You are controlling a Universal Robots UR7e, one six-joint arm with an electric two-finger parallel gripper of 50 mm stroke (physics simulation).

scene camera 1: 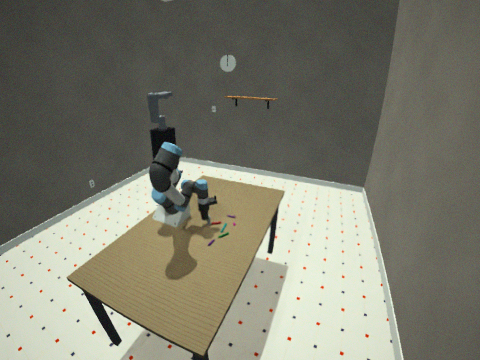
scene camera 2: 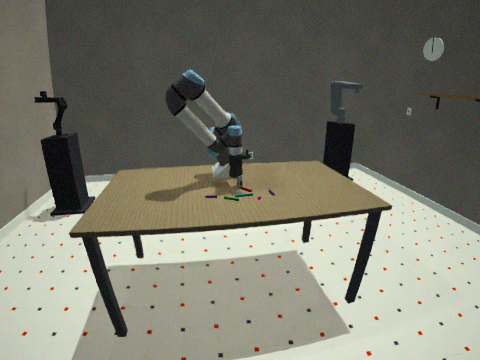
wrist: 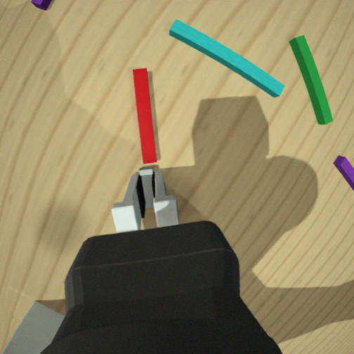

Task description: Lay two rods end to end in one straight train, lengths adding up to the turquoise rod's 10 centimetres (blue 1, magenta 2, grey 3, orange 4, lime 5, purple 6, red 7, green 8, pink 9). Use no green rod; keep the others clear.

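Frame: origin at the arm's base, x ahead, y left, z up, level; metres.
Where they show: gripper, between the fingertips: (scene camera 1: 208, 223) (scene camera 2: 239, 186); arm's base, origin of its link: (scene camera 1: 173, 204).
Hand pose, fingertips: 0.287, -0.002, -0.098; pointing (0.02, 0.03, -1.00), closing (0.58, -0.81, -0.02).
Things, the pixels of their top centre, and the offset from my fingertips, as dx, dy, dz.
- red rod, centre of its top: (scene camera 2: 246, 188) (scene camera 1: 216, 222) +0.046, +0.027, +0.004
- turquoise rod, centre of its top: (scene camera 2: 243, 194) (scene camera 1: 223, 227) +0.118, -0.008, +0.004
- green rod, centre of its top: (scene camera 2: 231, 197) (scene camera 1: 223, 234) +0.149, -0.082, +0.004
- magenta rod, centre of its top: (scene camera 2: 259, 197) (scene camera 1: 234, 223) +0.172, +0.062, +0.004
My gripper (scene camera 1: 208, 220) (scene camera 2: 240, 184) (wrist: 148, 185) points down low over the table, shut on the grey rod (wrist: 147, 188), which lies in line with the red rod. The red rod (scene camera 1: 215, 223) (scene camera 2: 246, 189) (wrist: 144, 115) lies flat, its near end just beyond the grey rod's tip in the wrist view. A small gap shows between them there; whether the grey rod touches the table I cannot tell. The turquoise rod (scene camera 1: 224, 228) (scene camera 2: 244, 195) (wrist: 227, 59) lies at a slant, apart from the red rod.
A green rod (scene camera 1: 223, 235) (scene camera 2: 231, 198) (wrist: 311, 80) lies beyond the turquoise rod. One purple rod (scene camera 1: 211, 243) (scene camera 2: 211, 196) (wrist: 345, 172) lies near it; another purple rod (scene camera 1: 231, 216) (scene camera 2: 271, 192) (wrist: 42, 4) and a magenta rod (scene camera 1: 234, 224) (scene camera 2: 259, 198) lie on the other side.
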